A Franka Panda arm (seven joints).
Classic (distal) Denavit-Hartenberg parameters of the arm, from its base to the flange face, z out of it. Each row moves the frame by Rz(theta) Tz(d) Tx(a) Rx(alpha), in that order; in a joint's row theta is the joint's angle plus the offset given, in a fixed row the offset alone. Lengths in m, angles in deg.
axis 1: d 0.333, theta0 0, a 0, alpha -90
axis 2: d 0, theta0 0, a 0, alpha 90
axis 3: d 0.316, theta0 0, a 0.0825, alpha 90
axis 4: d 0, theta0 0, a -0.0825, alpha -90
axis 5: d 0.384, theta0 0, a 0, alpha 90
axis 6: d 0, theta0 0, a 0.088, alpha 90
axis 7: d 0.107, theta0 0, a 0, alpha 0
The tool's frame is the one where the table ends.
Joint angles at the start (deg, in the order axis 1, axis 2, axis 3, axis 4, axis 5, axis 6, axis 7):
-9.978 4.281 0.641 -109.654 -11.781 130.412 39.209
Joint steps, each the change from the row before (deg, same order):
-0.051 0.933 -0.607 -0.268 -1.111 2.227 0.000
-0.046 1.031 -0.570 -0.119 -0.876 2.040 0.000
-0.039 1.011 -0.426 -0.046 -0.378 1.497 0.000
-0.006 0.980 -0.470 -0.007 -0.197 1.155 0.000
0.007 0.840 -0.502 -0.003 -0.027 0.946 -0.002
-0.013 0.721 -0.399 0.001 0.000 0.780 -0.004
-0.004 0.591 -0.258 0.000 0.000 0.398 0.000
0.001 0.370 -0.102 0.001 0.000 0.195 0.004
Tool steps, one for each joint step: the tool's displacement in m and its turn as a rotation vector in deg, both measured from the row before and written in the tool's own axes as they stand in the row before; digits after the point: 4 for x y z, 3 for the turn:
0.0042 0.0029 0.0096 -0.104 1.275 -0.325
0.0037 0.0024 0.0098 -0.035 1.045 -0.244
0.0021 0.0016 0.0097 0.013 0.461 -0.041
0.0017 0.0021 0.0096 -0.084 0.181 0.097
0.0017 0.0027 0.0084 -0.074 0.076 0.254
0.0012 0.0023 0.0072 -0.068 0.036 0.220
0.0002 0.0015 0.0062 -0.175 -0.163 0.116
-0.0002 0.0004 0.0038 -0.113 -0.150 0.022

